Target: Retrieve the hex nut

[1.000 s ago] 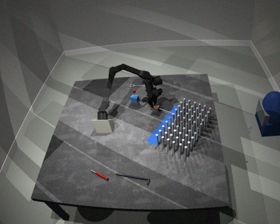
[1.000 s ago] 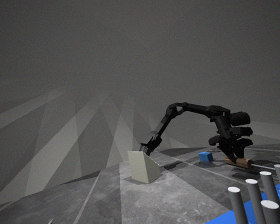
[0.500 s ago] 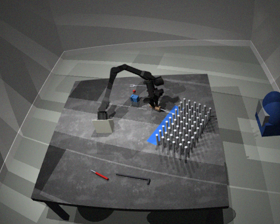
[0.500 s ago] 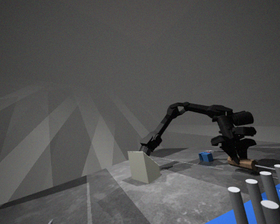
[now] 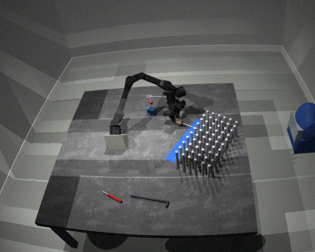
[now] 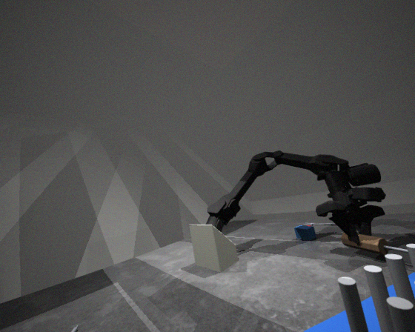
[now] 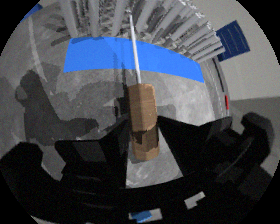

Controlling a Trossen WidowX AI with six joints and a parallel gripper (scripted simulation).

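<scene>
Right now my gripper tip is 80 mm short of the blue taped strip, 140 mm to the left of it and 30 mm above it. Also, from my gripper tip: silver wrench 190 mm behind, 310 mm to the left, 30 mm below; then small red piece 220 mm behind, 230 mm to the left, 30 mm below; then blue cube 200 mm behind, 120 mm to the left, 10 mm below.
</scene>
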